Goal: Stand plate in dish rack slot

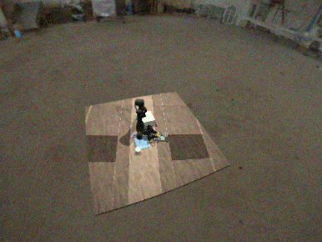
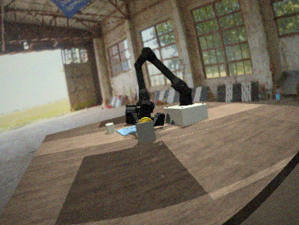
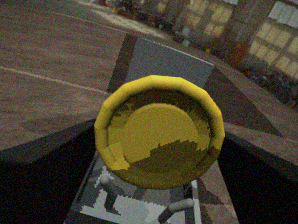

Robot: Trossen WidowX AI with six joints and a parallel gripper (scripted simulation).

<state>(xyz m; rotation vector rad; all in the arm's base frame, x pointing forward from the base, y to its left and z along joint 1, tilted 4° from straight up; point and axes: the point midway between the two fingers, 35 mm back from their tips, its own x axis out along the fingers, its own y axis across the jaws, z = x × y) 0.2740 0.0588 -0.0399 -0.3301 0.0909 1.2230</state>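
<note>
The yellow plate is 1 cm to the right of my gripper tip. The rest, counted from my gripper tip: white cup (13 cm ahead, 24 cm to the right, 2 cm below); grey dish rack (1 cm ahead, 2 cm to the left, 2 cm below).
</note>
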